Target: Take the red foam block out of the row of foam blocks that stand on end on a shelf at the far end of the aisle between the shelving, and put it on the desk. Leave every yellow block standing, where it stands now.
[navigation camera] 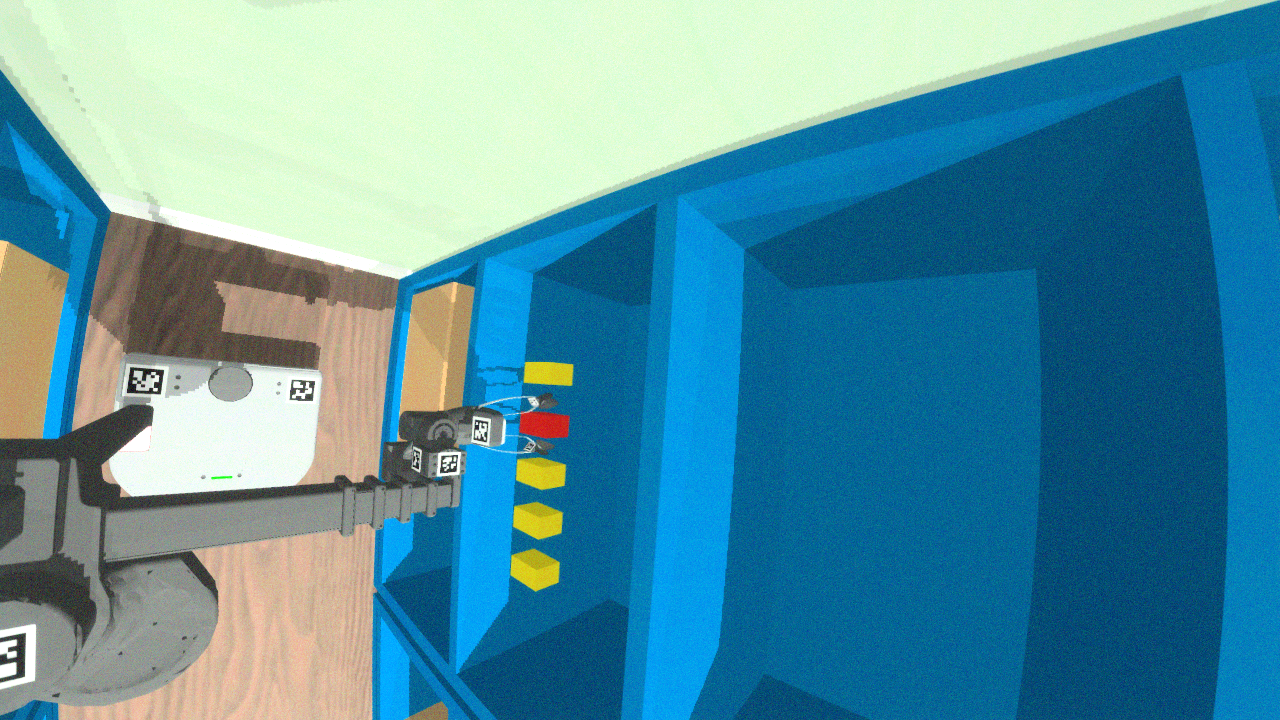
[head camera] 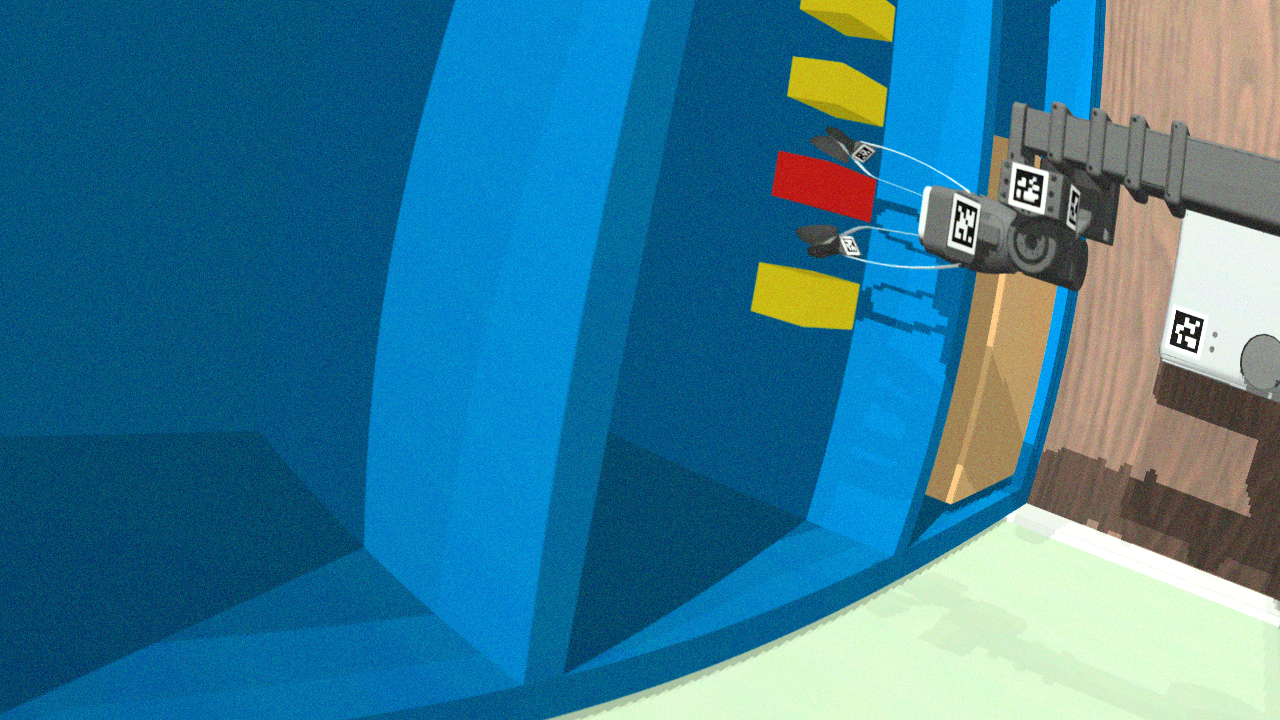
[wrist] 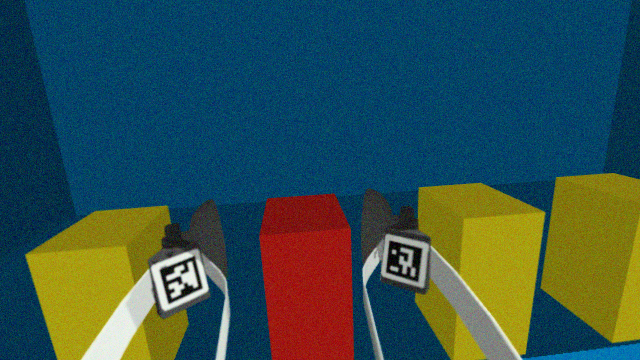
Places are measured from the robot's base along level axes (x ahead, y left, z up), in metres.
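Pixels of known places: gripper, between the fingertips: (navigation camera: 554,423) (head camera: 807,186) (wrist: 293,220); robot's base, origin of its link: (navigation camera: 231,382) (head camera: 1260,359).
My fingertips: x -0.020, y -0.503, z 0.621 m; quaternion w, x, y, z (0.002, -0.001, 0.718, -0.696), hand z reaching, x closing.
Ahead of a thing's pixels: the offset from my fingertips to its top centre. "*": to the spot under its first point. Level surfaces: height alone.
The red foam block @(dx -0.006, dy -0.007, dz +0.003 m) (head camera: 819,183) (navigation camera: 539,425) (wrist: 310,295) stands upright on the blue shelf @(dz -0.087 m) (head camera: 850,447) (navigation camera: 503,308) (wrist: 595,352). My gripper (head camera: 824,191) (navigation camera: 544,423) (wrist: 293,220) is open, with one finger on each side of the red block and a gap on both sides in the wrist view. A yellow block @(dx +0.103, dy -0.006, dz +0.003 m) (head camera: 805,300) (navigation camera: 547,374) (wrist: 80,300) stands beyond the wrist view's left finger, close to it. Another yellow block @(dx -0.109, dy -0.007, dz +0.003 m) (head camera: 836,89) (navigation camera: 540,472) (wrist: 500,280) stands beyond the right finger, partly behind it. Further yellow blocks stand upright beyond that one. The desk does not show.
Blue shelf boards and side walls surround the row. A tan box @(dx +0.083, dy -0.022, dz -0.275 m) (head camera: 1006,394) (navigation camera: 434,358) lies on a lower level below the wrist, and another tan box @(* dx +0.074, dy +0.774, dz -0.403 m) (navigation camera: 26,340) is in the opposite shelving. My arm (head camera: 1226,174) (navigation camera: 250,522) reaches across the aisle above my base (head camera: 1226,277) (navigation camera: 214,429).
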